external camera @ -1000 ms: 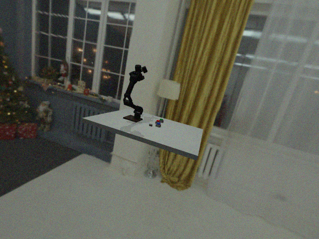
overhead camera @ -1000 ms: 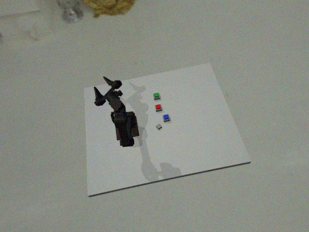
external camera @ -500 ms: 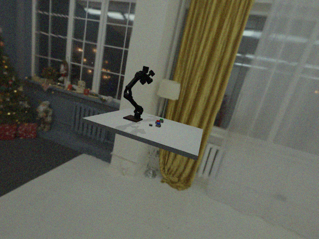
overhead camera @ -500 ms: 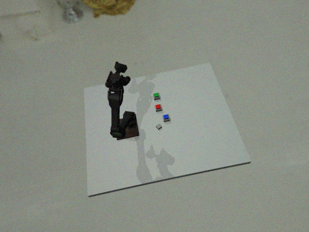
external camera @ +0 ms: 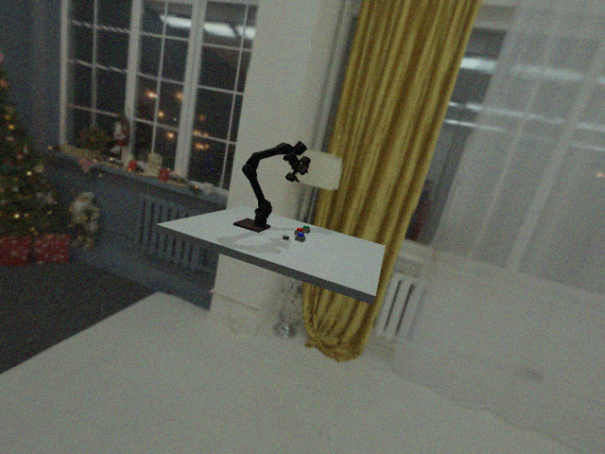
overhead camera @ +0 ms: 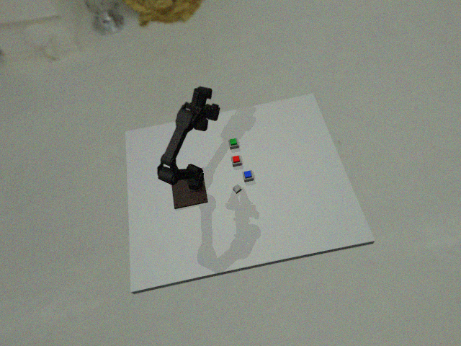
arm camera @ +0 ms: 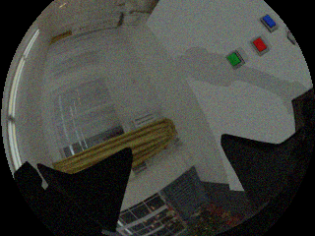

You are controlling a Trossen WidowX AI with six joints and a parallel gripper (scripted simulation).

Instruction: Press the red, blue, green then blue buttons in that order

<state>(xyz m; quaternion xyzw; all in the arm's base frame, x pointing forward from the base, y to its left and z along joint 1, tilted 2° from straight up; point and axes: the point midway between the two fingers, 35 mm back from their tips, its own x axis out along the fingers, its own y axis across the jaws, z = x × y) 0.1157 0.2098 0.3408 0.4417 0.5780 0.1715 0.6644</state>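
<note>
Right now the red button is 300 mm below my gripper tip, 120 mm to the right of it and 90 mm ahead of it. From my gripper tip the other things lie so: green button 300 mm below, 100 mm ahead, 10 mm to the right; grey block 330 mm below, 280 mm to the right, 70 mm ahead; blue button 300 mm below, 220 mm to the right, 140 mm ahead.
</note>
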